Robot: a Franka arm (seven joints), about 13 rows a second.
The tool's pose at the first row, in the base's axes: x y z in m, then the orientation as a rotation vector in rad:
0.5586 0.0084 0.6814 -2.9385 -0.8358 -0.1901
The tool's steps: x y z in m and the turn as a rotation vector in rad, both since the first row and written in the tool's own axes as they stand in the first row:
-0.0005 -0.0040 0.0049 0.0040 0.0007 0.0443
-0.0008 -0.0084 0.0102 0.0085 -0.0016 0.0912
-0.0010 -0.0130 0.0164 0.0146 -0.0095 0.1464
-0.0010 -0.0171 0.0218 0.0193 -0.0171 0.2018
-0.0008 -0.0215 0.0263 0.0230 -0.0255 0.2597
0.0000 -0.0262 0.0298 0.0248 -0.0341 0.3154
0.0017 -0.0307 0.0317 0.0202 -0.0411 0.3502
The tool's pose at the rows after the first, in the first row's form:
0.5565 0.0121 0.6767 -2.9499 -0.7693 -0.1863
0.5545 0.0162 0.6716 -2.9611 -0.6990 -0.1776
0.5525 0.0207 0.6656 -2.9732 -0.6168 -0.1595
0.5508 0.0248 0.6604 -2.9843 -0.5341 -0.1424
0.5491 0.0291 0.6562 -2.9946 -0.4477 -0.1244
0.5476 0.0339 0.6531 -3.0041 -0.3646 -0.1070
0.5469 0.0388 0.6516 -3.0147 -0.3126 -0.0963

